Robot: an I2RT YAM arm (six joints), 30 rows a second.
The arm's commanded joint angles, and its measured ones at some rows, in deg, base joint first. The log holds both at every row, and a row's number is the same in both.
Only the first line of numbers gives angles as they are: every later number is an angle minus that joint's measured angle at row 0.
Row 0, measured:
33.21 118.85 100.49 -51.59 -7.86 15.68
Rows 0 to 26, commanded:
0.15 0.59 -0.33 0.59 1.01 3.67
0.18 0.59 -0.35 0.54 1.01 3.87
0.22 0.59 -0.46 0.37 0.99 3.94
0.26 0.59 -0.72 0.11 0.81 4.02
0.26 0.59 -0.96 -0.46 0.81 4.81
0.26 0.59 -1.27 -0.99 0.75 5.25
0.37 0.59 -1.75 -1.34 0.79 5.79
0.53 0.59 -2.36 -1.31 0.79 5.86
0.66 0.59 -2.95 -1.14 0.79 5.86
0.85 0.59 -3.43 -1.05 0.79 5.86
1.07 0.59 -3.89 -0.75 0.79 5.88
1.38 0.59 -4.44 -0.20 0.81 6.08
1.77 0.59 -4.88 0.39 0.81 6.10
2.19 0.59 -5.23 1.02 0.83 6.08
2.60 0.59 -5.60 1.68 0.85 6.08
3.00 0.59 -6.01 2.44 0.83 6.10
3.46 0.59 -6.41 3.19 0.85 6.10
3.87 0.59 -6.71 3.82 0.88 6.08
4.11 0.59 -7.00 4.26 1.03 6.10
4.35 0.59 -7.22 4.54 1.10 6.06
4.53 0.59 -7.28 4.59 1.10 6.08
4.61 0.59 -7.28 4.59 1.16 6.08
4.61 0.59 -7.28 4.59 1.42 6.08
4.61 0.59 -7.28 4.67 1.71 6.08
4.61 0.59 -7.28 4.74 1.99 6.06
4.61 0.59 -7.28 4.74 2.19 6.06
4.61 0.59 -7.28 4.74 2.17 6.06
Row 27, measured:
4.57 0.04 -6.98 4.50 0.59 5.42
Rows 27 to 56, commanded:
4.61 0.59 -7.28 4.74 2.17 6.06
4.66 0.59 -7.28 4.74 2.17 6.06
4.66 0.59 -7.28 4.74 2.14 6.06
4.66 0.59 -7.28 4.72 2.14 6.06
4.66 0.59 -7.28 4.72 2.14 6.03
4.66 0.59 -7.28 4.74 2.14 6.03
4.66 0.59 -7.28 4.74 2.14 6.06
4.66 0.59 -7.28 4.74 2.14 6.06
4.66 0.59 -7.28 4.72 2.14 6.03
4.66 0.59 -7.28 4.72 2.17 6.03
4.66 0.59 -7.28 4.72 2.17 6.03
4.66 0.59 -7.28 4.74 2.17 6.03
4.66 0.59 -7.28 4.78 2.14 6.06
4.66 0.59 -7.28 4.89 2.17 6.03
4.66 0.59 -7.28 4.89 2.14 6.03
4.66 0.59 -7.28 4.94 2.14 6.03
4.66 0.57 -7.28 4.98 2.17 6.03
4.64 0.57 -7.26 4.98 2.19 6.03
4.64 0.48 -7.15 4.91 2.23 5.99
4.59 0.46 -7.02 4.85 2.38 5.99
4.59 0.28 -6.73 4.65 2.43 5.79
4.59 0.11 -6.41 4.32 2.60 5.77
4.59 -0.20 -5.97 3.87 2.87 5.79
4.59 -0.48 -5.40 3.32 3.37 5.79
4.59 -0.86 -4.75 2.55 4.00 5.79
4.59 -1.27 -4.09 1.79 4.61 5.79
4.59 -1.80 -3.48 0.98 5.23 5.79
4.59 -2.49 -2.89 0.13 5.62 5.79
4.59 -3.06 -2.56 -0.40 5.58 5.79
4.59 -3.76 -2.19 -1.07 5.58 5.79
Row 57, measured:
4.55 -0.09 -4.68 -0.13 3.52 5.55
